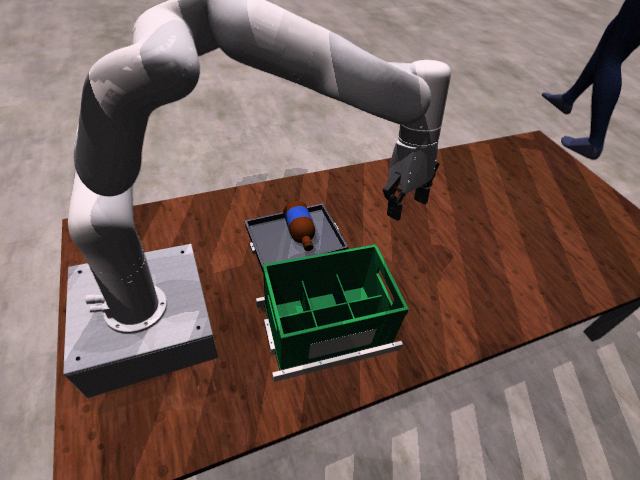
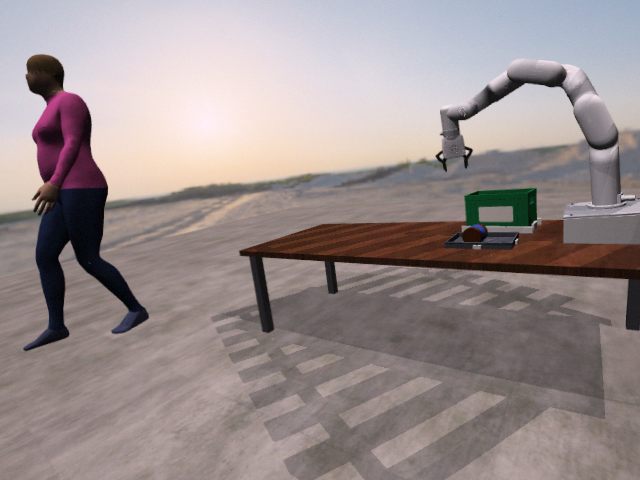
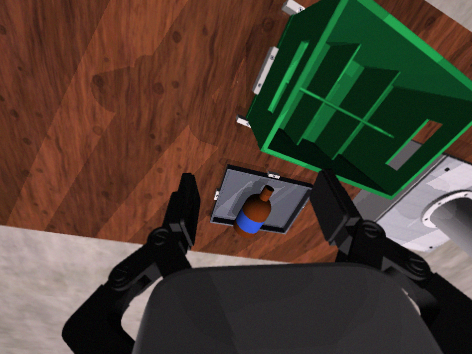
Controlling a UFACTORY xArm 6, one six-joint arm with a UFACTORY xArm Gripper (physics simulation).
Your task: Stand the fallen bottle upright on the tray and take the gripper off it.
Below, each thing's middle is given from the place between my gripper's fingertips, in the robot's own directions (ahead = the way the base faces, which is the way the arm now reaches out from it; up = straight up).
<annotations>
Now: the pale rail [image 1: 372, 352] 280 mm below my hand, 190 mm to the right of it and 160 mm behind it. The rest, counted from my hand: brown bottle [image 1: 302, 230] (260 mm below, 210 mm to the left, 190 mm behind).
</annotations>
